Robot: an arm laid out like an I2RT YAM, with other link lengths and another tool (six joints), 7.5 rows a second.
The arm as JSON. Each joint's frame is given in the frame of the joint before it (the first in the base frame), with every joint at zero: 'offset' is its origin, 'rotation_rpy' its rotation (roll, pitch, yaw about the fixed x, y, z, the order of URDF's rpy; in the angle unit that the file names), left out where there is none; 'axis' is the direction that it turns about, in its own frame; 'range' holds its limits. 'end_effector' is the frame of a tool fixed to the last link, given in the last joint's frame.
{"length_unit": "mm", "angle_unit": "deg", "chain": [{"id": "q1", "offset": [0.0, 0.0, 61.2], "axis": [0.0, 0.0, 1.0], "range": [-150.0, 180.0]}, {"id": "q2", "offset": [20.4, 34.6, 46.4], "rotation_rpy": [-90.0, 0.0, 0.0], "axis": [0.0, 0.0, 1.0], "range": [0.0, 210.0]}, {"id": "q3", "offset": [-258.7, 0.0, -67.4], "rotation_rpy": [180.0, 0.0, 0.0], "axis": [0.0, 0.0, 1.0], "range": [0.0, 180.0]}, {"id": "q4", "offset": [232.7, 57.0, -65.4], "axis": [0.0, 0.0, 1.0], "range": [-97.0, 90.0]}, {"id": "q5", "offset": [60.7, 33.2, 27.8], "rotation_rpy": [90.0, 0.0, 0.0], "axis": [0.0, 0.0, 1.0], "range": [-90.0, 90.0]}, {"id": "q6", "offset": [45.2, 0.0, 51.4], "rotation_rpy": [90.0, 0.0, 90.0], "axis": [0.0, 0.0, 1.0], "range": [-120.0, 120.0]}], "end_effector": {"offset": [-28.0, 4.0, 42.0], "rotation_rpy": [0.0, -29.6, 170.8]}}
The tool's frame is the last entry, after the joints.
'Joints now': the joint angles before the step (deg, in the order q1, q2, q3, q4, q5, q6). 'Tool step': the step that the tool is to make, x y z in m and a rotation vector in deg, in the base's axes. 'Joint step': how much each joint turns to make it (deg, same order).
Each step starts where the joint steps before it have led.
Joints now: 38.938 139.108 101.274 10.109 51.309 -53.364
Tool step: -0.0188 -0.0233 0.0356 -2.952 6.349 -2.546
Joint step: -0.761 -6.960 -0.089 -16.644 0.615 3.785
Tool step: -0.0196 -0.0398 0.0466 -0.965 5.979 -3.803
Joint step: -2.690 -8.341 0.163 -17.421 -1.050 4.545
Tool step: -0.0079 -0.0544 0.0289 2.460 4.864 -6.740
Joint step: -6.033 -5.726 0.165 -12.819 -3.126 5.464
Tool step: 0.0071 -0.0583 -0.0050 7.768 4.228 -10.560
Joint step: -9.012 -0.697 0.027 -7.342 -6.517 8.625
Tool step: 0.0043 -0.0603 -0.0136 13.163 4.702 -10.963
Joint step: -10.971 0.387 -0.481 -4.795 -12.371 7.805
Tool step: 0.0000 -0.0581 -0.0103 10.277 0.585 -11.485
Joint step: -10.220 0.003 -1.843 -0.342 -8.935 5.757
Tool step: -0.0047 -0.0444 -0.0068 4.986 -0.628 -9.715
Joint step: -7.220 -0.008 -1.595 0.473 -3.741 4.387
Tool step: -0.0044 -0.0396 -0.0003 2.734 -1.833 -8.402
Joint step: -6.093 0.008 -0.235 0.636 -1.987 3.371
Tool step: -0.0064 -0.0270 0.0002 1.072 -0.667 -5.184
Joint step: -4.066 0.003 -0.012 -0.008 -0.721 1.530
